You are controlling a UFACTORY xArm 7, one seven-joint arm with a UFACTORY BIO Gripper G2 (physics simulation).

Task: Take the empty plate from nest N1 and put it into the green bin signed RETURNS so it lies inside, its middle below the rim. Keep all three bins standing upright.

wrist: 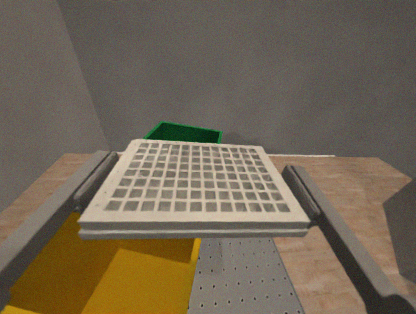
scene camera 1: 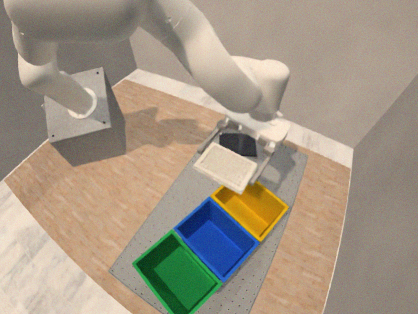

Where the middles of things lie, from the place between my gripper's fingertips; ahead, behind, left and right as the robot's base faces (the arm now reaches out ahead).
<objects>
I see my gripper 1 cm to the right of the rectangular plate (scene camera 1: 222, 165). Also, from my hand: green bin (wrist: 167, 131): 4 cm ahead, 25 cm to the right, 21 cm below; blue bin (scene camera 1: 221, 243): 6 cm ahead, 12 cm to the right, 21 cm below; yellow bin (scene camera 1: 257, 210): 9 cm ahead, 2 cm to the left, 21 cm below.
</objects>
